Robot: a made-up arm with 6 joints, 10 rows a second.
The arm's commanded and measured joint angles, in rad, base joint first. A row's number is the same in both.
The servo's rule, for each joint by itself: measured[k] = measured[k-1] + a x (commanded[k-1-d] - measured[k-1]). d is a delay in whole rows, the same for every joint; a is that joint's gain. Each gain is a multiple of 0.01, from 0.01 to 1. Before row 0 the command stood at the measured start. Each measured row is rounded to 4 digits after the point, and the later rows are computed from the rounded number. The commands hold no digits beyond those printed.
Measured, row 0:
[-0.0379 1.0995 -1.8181 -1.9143 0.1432 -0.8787]
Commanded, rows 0 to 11:
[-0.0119 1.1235 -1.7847 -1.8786 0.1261 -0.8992]
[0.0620 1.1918 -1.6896 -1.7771 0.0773 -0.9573]
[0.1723 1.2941 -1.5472 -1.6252 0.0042 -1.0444]
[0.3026 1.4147 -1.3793 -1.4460 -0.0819 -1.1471]
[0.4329 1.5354 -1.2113 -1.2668 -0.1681 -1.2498]
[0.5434 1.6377 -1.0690 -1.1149 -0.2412 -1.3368]
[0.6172 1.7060 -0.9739 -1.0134 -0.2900 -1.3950]
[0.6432 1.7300 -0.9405 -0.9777 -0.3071 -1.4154]
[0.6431 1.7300 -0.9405 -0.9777 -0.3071 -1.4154]
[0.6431 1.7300 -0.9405 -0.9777 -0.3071 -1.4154]
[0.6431 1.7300 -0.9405 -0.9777 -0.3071 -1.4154]
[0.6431 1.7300 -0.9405 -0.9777 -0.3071 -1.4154]
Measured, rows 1 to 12:
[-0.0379 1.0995 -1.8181 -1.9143 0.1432 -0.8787]
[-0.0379 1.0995 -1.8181 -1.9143 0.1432 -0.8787]
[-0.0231 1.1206 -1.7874 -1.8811 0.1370 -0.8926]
[0.0254 1.1833 -1.6974 -1.7844 0.1155 -0.9366]
[0.1091 1.2808 -1.5592 -1.6363 0.0754 -1.0099]
[0.2194 1.3986 -1.3937 -1.4593 0.0188 -1.1032]
[0.3411 1.5190 -1.2259 -1.2803 -0.0485 -1.2029]
[0.4564 1.6235 -1.0816 -1.1265 -0.1179 -1.2940]
[0.5481 1.6961 -0.9825 -1.0213 -0.1799 -1.3627]
[0.6023 1.7259 -0.9439 -0.9808 -0.2257 -1.3985]
[0.6256 1.7295 -0.9408 -0.9779 -0.2550 -1.4100]
[0.6356 1.7299 -0.9405 -0.9777 -0.2738 -1.4137]
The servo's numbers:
d 2
a 0.57 0.88 0.92 0.93 0.36 0.68

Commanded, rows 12 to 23:
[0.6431 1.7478 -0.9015 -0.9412 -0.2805 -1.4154]
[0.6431 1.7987 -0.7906 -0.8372 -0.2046 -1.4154]
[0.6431 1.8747 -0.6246 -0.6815 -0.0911 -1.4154]
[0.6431 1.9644 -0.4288 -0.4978 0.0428 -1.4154]
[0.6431 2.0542 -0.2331 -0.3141 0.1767 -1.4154]
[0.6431 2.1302 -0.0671 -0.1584 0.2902 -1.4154]
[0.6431 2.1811 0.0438 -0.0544 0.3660 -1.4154]
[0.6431 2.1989 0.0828 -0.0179 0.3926 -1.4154]
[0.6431 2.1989 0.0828 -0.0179 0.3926 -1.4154]
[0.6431 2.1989 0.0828 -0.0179 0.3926 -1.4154]
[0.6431 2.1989 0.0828 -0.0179 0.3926 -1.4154]
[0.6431 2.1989 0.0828 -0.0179 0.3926 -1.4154]
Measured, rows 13 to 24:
[0.6399 1.7300 -0.9405 -0.9777 -0.2858 -1.4149]
[0.6417 1.7300 -0.9405 -0.9777 -0.2935 -1.4152]
[0.6425 1.7457 -0.9046 -0.9438 -0.2888 -1.4153]
[0.6428 1.7923 -0.7997 -0.8447 -0.2585 -1.4154]
[0.6430 1.8648 -0.6386 -0.6929 -0.1982 -1.4154]
[0.6431 1.9524 -0.4456 -0.5115 -0.1114 -1.4154]
[0.6431 2.0420 -0.2501 -0.3279 -0.0077 -1.4154]
[0.6431 2.1196 -0.0817 -0.1703 0.0995 -1.4154]
[0.6431 2.1737 0.0338 -0.0625 0.1954 -1.4154]
[0.6431 2.1959 0.0789 -0.0210 0.2664 -1.4154]
[0.6431 2.1985 0.0825 -0.0181 0.3118 -1.4154]
[0.6431 2.1989 0.0828 -0.0179 0.3409 -1.4154]

